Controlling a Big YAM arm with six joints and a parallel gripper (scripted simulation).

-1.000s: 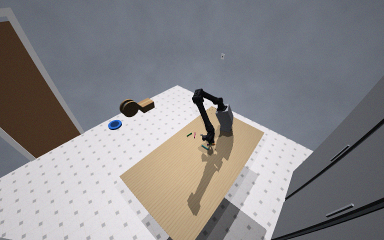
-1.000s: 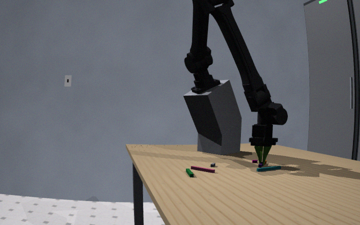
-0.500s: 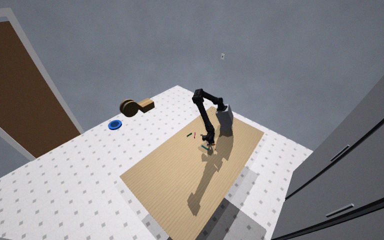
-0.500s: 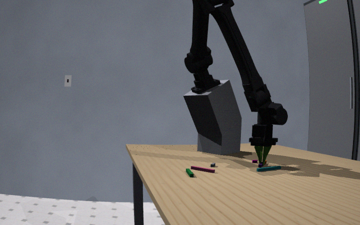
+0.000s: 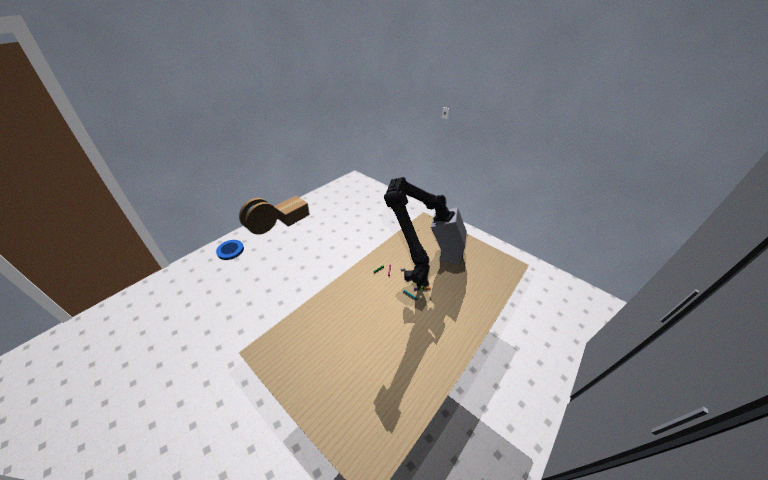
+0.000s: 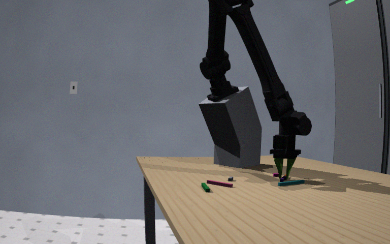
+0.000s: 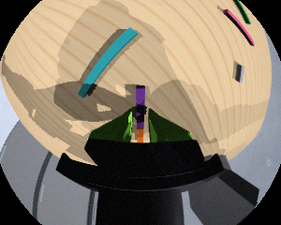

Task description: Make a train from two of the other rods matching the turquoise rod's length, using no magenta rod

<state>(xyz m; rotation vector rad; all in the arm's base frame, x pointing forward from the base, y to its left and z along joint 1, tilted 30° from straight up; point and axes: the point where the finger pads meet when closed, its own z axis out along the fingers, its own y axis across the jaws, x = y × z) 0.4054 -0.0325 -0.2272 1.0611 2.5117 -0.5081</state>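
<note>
The purple rod is 1 cm below my hand. Also, from my hand: orange rod 3 cm behind, 3 cm to the left, 1 cm below; then magenta rod 7 cm behind, 1 cm to the left, 1 cm below; then turquoise rod 8 cm ahead, 2 cm to the right, 1 cm below.
</note>
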